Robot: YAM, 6 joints.
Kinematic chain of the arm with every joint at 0, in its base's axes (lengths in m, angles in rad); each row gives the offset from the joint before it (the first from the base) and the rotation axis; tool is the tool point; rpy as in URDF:
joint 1: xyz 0 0 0.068 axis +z
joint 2: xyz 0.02 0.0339 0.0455 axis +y
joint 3: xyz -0.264 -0.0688 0 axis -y
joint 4: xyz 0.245 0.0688 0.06 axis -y
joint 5: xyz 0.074 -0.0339 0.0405 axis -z
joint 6: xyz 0.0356 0 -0.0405 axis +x
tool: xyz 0 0 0 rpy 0 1.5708 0
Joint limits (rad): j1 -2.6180..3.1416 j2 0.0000..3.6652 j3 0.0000..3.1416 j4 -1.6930..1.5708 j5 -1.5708..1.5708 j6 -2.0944..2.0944
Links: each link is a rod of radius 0.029 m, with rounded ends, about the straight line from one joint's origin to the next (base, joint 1, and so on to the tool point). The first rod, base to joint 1, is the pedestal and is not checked.
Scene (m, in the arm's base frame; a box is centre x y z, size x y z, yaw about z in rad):
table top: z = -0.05
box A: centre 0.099 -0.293 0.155 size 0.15 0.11 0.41 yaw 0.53
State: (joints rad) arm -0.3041 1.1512 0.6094 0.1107 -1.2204 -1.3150
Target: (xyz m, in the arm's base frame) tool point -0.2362 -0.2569 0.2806
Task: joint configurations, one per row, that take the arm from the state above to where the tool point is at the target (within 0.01 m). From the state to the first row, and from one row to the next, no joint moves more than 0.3 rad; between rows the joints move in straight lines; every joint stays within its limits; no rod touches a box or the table.
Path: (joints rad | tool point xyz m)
1: -0.5908 0.9297 0.4968 0.2532 -1.2186 -1.2119 | 0.1802 -0.0806 0.2613
2: -0.8776 0.7082 0.3841 0.3956 -1.2168 -1.1088 | 0.1260 -0.0994 0.2702
3: -1.1643 0.4866 0.2715 0.5381 -1.2150 -1.0057 | 0.0784 -0.0977 0.2707
4: -1.4511 0.2651 0.1589 0.6805 -1.2132 -0.9026 | 0.0436 -0.0832 0.2633
5: -1.7378 0.0436 0.0463 0.8230 -1.2114 -0.7994 | 0.0229 -0.0645 0.2493
6: -1.8485 0.2961 0.2114 0.7238 -1.1804 -0.8854 | 0.0078 -0.0926 0.2818
7: -1.9591 0.5487 0.3765 0.6246 -1.1494 -0.9713 | -0.0177 -0.1290 0.3070
8: -2.0697 0.8012 0.5417 0.5254 -1.1183 -1.0572 | -0.0556 -0.1689 0.3218
9: -2.1803 1.0538 0.7068 0.4262 -1.0873 -1.1431 | -0.1062 -0.2071 0.3233
10: -2.2909 1.3063 0.8719 0.3270 -1.0563 -1.2291 | -0.1676 -0.2380 0.3098
11: -2.4016 1.5588 1.0371 0.2279 -1.0253 -1.3150 | -0.2362 -0.2569 0.2806

